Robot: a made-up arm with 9 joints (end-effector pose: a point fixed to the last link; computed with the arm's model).
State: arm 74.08 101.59 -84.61 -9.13 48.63 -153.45 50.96 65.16 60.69
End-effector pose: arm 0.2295 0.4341 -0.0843 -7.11 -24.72 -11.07
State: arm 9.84 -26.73 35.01 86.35 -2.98 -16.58 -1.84 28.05 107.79
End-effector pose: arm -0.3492 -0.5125 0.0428 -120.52 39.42 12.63
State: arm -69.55 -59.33 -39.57 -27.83 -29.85 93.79 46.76 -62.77 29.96
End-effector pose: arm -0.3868 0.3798 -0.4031 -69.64 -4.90 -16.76
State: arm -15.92 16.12 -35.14 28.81 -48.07 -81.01 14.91 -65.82 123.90
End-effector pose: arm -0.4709 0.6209 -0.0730 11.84 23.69 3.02
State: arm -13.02 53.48 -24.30 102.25 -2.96 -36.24 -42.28 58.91 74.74
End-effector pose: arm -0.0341 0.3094 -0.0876 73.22 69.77 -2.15
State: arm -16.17 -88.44 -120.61 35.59 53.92 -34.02 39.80 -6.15 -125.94
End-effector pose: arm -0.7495 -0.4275 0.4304 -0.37 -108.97 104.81
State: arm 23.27 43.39 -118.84 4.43 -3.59 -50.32 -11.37 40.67 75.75
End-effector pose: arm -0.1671 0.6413 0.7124 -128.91 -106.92 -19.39
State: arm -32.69 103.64 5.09 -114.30 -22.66 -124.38 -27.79 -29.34 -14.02
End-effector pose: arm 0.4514 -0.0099 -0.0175 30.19 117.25 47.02
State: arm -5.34 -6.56 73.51 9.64 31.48 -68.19 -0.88 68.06 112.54
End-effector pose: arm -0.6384 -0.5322 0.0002 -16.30 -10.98 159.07
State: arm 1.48 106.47 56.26 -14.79 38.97 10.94 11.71 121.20 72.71
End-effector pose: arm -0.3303 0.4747 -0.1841 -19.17 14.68 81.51
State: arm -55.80 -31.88 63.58 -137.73 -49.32 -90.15 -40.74 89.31 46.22
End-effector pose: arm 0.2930 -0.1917 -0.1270 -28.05 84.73 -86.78
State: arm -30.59 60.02 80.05 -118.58 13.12 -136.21 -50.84 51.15 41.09
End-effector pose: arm -0.3080 0.0194 -0.4343 4.44 109.86 -30.49
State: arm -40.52 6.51 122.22 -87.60 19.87 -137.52 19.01 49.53 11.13
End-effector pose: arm -0.3585 -0.5636 -0.1654 -88.81 66.89 -59.75
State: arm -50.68 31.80 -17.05 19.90 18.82 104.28 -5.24 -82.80 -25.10
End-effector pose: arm -0.0416 0.6778 0.1117 -76.62 34.27 34.68
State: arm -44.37 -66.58 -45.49 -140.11 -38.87 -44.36 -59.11 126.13 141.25
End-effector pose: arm -0.5864 0.4014 -0.1305 -138.93 -22.18 47.26
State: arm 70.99 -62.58 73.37 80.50 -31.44 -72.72 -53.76 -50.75 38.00
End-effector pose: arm 0.2408 -0.4049 0.2589 106.88 -98.75 -99.27
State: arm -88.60 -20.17 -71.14 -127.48 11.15 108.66 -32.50 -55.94 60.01
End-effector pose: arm -0.4643 0.5824 0.5707 36.52 -36.62 21.27
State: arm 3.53 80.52 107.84 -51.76 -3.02 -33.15 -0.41 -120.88 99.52
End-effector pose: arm -0.9303 0.2372 0.0628 91.67 -137.73 62.07
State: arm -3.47 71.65 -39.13 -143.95 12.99 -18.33 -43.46 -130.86 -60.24
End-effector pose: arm 0.4230 0.1761 0.1657 -173.81 45.03 -2.01
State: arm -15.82 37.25 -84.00 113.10 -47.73 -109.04 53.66 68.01 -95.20
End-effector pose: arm 0.0377 0.5410 0.2822 -117.65 -35.83 -10.90
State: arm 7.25 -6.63 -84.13 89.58 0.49 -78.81 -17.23 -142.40 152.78
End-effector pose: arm -0.5440 0.4845 0.0623 14.47 -97.62 35.90
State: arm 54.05 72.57 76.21 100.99 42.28 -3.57 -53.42 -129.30 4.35
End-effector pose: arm -0.6325 -0.0691 0.7273 -24.47 -102.44 -68.89
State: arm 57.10 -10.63 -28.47 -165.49 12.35 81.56 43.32 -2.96 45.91
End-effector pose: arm -0.6077 0.2082 -0.0050 -11.15 -94.05 144.08
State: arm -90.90 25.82 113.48 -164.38 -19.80 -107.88 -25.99 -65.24 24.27
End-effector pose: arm -0.1513 -0.3109 -0.2831 -34.46 150.20 35.08
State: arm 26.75 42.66 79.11 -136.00 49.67 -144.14 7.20 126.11 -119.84
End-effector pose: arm -0.4580 -0.4972 0.0567 85.39 52.76 58.50
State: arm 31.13 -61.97 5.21 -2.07 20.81 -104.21 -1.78 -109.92 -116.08
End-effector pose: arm -0.7577 -0.5958 0.2633 -88.77 -65.49 74.03
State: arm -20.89 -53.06 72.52 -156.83 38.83 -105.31 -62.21 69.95 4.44
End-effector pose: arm 0.2540 -0.2169 -0.0298 -58.77 70.10 2.06
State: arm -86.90 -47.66 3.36 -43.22 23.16 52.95 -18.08 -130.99 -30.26
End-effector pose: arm 0.2415 0.4888 -0.1974 -79.36 45.01 7.22
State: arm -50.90 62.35 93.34 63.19 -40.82 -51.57 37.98 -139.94 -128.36
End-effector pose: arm -0.8047 0.1925 -0.0562 -45.25 -68.35 9.79
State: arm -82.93 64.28 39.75 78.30 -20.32 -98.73 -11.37 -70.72 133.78
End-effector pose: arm -0.0399 0.5457 -0.0912 2.79 34.76 -29.50
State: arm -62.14 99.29 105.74 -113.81 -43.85 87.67 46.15 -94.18 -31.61
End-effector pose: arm -0.2805 0.4777 -0.1732 -41.44 -53.97 67.55
